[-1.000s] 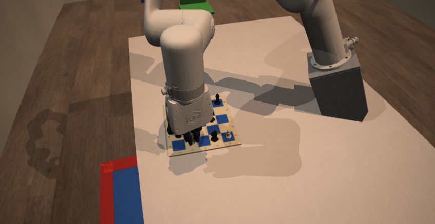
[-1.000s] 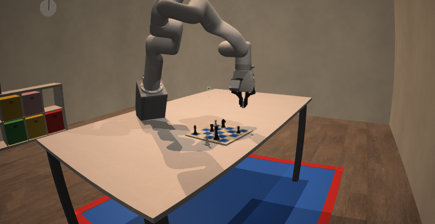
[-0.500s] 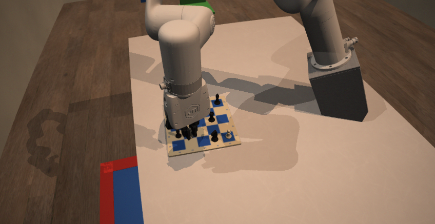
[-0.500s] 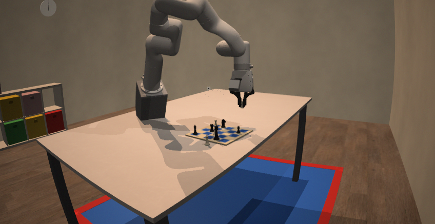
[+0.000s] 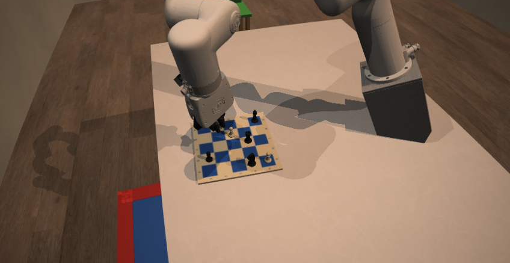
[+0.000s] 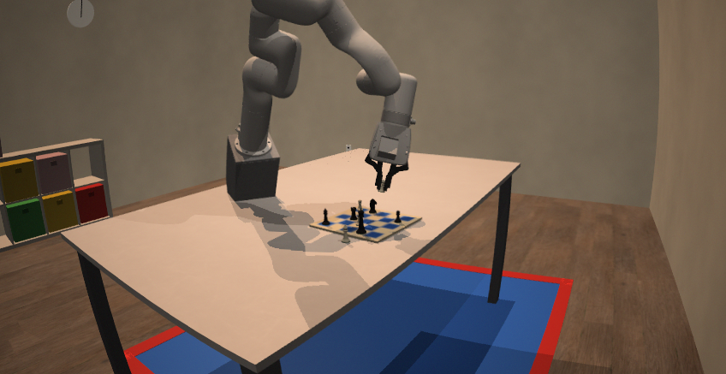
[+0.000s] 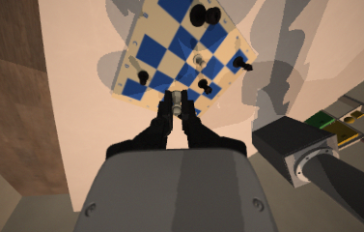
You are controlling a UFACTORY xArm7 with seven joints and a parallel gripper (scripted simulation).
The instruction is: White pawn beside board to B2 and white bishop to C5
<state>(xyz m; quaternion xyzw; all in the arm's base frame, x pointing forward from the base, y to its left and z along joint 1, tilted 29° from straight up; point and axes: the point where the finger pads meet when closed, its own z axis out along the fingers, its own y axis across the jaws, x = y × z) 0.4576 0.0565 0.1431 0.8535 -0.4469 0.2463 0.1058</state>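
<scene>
Now: the tall black piece 10 cm to the right of my hand and 8 cm below it. From my hand the other things lie so: white bishop (1 cm behind, 16 cm to the right, 9 cm below); black pawn (3 cm ahead, 2 cm to the left, 10 cm below); chessboard (4 cm behind, 2 cm to the right, 11 cm below).
</scene>
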